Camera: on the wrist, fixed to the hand. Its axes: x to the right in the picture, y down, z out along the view.
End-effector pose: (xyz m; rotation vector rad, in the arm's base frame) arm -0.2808 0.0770 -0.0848 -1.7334 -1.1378 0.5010
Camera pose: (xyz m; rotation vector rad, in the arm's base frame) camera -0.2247 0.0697 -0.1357 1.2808 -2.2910 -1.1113
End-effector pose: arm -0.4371 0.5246 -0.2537 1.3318 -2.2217 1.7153
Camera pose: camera -0.5003 0.5369 -0.2942 1.9680 0.9218 -0.1657
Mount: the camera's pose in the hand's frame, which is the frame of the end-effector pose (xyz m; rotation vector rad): 0.0125 0.0716 -0.0225 -0.0782 -0.4073 -3.0215
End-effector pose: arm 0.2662 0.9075 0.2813 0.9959 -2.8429 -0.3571
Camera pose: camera 0.2174 0.9497 0.3216 -2.5421 -0.7628 0.3483
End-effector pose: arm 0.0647 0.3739 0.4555 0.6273 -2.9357 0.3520
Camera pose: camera 0.0251 0.4382 0.4649 -3.0760 -0.4683 0.3317
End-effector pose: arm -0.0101 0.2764 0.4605 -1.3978 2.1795 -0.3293
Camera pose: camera -0.0816 0.2947 0.4420 2.6280 1.5766 0.5478
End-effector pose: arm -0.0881 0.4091 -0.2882 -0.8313 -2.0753 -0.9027
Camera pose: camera -0.0320 0.4339 -0.2432 -1.7967 0.9770 0.8604
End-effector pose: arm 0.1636 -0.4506 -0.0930 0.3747 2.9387 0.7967
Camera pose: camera 0.1639 -0.3986 -0.0375 -2.3087 0.3893 -0.0417
